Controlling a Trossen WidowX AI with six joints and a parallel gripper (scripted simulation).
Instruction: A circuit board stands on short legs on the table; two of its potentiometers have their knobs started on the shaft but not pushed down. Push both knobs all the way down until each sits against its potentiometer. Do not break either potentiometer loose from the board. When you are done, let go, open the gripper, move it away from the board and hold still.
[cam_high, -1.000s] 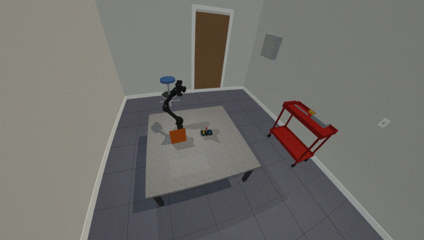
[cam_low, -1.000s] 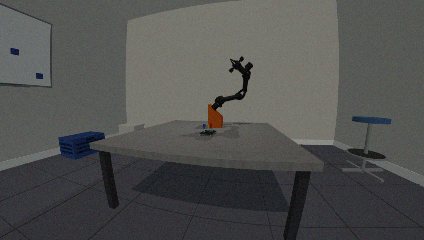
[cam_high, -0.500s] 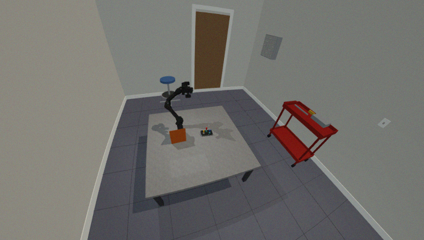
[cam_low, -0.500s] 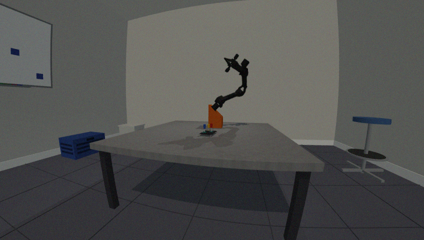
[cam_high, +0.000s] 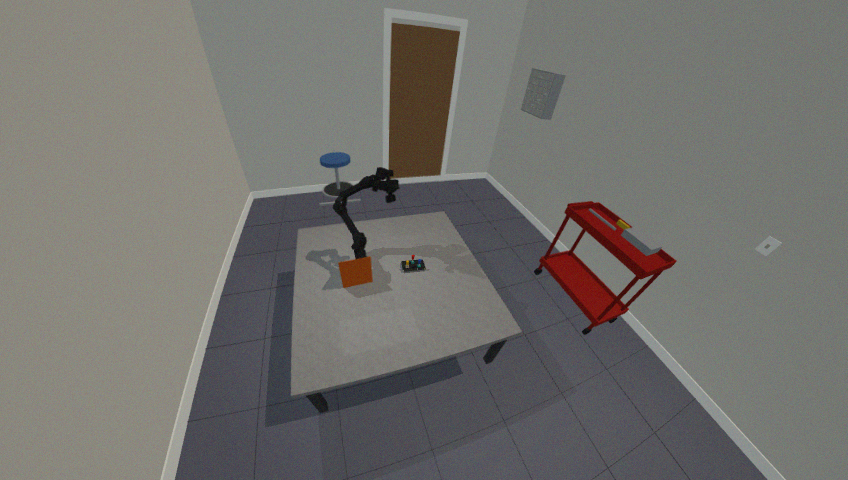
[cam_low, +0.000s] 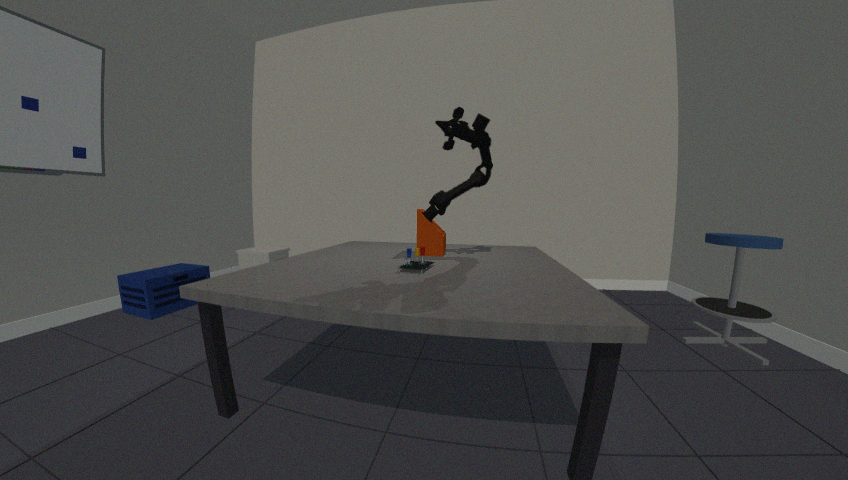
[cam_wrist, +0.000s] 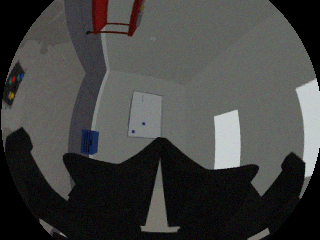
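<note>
Now: the red knob 540 mm below my gripper tip, 110 mm ahead of it and 30 mm to the right of it. From my gripper tip the other things lie so: blue knob (540 mm below, 150 mm ahead, 70 mm to the right).
</note>
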